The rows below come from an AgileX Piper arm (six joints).
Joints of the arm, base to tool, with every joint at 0 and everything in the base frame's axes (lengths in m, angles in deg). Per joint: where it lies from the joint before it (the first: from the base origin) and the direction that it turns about. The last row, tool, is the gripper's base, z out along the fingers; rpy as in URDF.
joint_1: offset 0 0 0.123 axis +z
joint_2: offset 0 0 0 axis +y
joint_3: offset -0.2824 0 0.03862 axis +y
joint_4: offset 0.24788 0 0.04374 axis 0.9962 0 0.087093
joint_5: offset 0 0 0 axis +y
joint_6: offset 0.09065 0 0.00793 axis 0.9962 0 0.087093
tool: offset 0 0 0 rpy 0 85.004 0
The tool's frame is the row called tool.
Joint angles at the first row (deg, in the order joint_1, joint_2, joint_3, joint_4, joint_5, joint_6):
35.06, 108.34, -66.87, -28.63, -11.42, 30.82
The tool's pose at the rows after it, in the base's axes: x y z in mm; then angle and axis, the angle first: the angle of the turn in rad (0 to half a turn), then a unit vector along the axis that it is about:
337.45, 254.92, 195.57, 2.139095, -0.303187, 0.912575, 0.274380
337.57, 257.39, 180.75, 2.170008, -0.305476, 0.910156, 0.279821
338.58, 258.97, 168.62, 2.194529, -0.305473, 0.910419, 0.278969
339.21, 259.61, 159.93, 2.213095, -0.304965, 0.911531, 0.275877
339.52, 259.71, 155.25, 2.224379, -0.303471, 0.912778, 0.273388
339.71, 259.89, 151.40, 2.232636, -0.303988, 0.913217, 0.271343
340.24, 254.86, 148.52, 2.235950, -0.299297, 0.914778, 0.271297
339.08, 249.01, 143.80, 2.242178, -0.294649, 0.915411, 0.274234
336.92, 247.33, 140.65, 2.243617, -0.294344, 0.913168, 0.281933
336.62, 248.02, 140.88, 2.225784, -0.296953, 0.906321, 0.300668
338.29, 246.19, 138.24, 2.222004, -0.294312, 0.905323, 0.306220
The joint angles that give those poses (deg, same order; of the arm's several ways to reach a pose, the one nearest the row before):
35.16, 110.02, -65.92, -33.25, -16.37, 36.22
35.16, 112.00, -65.57, -35.02, -17.86, 38.02
35.16, 113.72, -65.57, -35.49, -18.45, 38.52
35.16, 114.90, -65.57, -35.62, -18.57, 38.65
35.16, 115.51, -65.57, -35.62, -18.47, 38.76
35.16, 116.03, -65.57, -35.72, -18.47, 38.77
34.48, 116.02, -64.75, -35.72, -19.18, 38.77
33.75, 116.02, -63.36, -35.72, -20.56, 38.76
33.54, 116.12, -62.40, -35.72, -22.15, 38.76
33.29, 116.36, -62.04, -35.85, -25.02, 38.77
32.81, 116.86, -61.92, -35.85, -26.27, 38.77

